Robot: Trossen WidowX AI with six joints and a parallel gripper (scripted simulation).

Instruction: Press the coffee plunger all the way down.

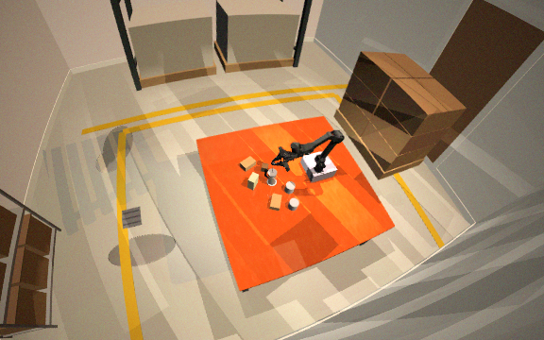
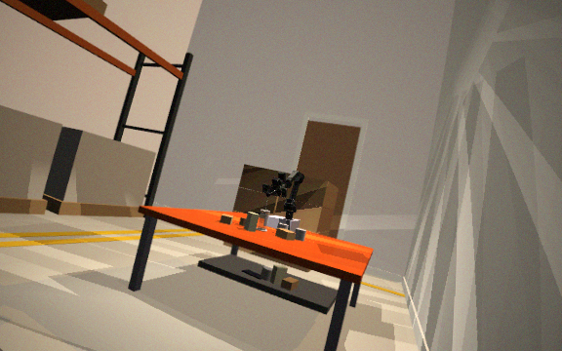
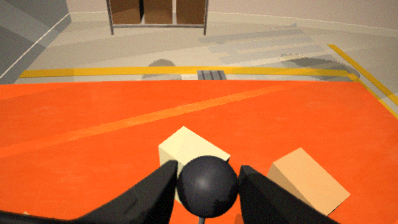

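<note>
My gripper tip is 13 cm above the coffee press, 1 cm to the left of it and 1 cm past it.
</note>
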